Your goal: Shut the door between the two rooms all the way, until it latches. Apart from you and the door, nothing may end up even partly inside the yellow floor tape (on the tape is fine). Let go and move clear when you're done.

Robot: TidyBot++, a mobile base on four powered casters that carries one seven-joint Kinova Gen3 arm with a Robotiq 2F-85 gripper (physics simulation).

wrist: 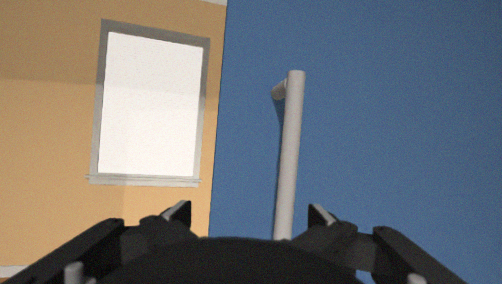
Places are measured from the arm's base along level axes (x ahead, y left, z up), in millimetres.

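Where they show: gripper, between the fingertips: (249, 215).
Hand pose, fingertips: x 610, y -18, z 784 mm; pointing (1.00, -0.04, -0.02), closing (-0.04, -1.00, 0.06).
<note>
Things, the pixels of their top centre, and the offset from my fingertips. "*": a spot on its surface instead.
- light grey vertical bar handle, a spot on its surface: (291, 150) * dx +59, dy -39, dz +48 mm
- grey-framed white window, a spot on its surface: (150, 105) * dx +1658, dy +859, dz +267 mm
The blue door (400, 125) fills the right half of the wrist view, with its free upright edge left of the middle. A light grey vertical bar handle (291, 150) stands out from the door near that edge, with its upper mount showing at its top left. My gripper (249, 215) is open, one finger to the left and one to the right at the bottom of the view. The lower part of the handle shows between the fingers in the picture and is hidden lower down by the gripper body; whether it lies at fingertip depth I cannot tell. The yellow floor tape does not show.
Left of the door's edge is a tan wall (45, 150) with a grey-framed white window (150, 105). A piece of white baseboard (10, 271) shows at the lower left.
</note>
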